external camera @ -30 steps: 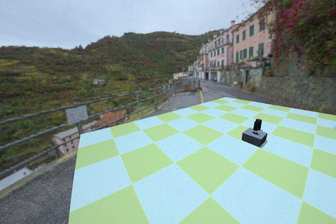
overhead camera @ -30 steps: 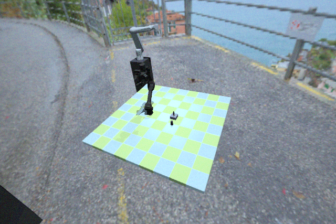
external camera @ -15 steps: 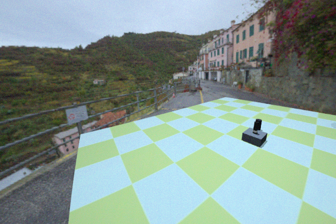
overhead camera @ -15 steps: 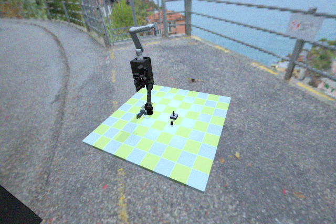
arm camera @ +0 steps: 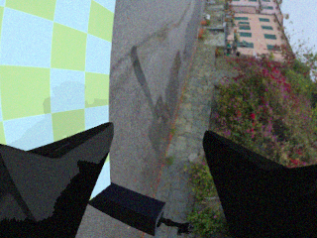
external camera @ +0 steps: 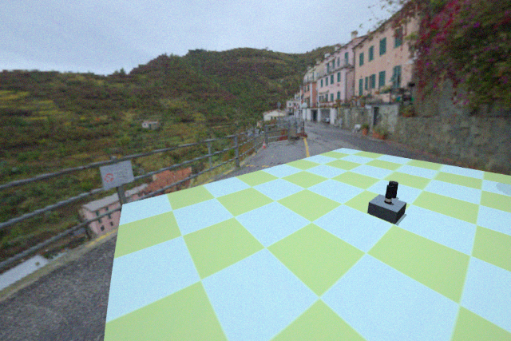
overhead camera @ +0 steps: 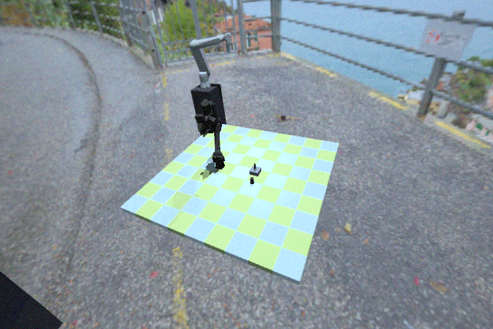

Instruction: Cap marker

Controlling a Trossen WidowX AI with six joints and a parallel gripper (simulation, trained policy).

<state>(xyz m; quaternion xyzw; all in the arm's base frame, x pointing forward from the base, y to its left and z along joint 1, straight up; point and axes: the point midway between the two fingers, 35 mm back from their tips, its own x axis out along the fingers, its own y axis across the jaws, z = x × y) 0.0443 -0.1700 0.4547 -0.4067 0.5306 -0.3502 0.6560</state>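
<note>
My gripper tip is 290 mm short of the dark cap, 110 mm to the right of it and 420 mm above it. Round my gripper tip: grey holder block 260 mm ahead, 230 mm to the left, 420 mm below.
</note>
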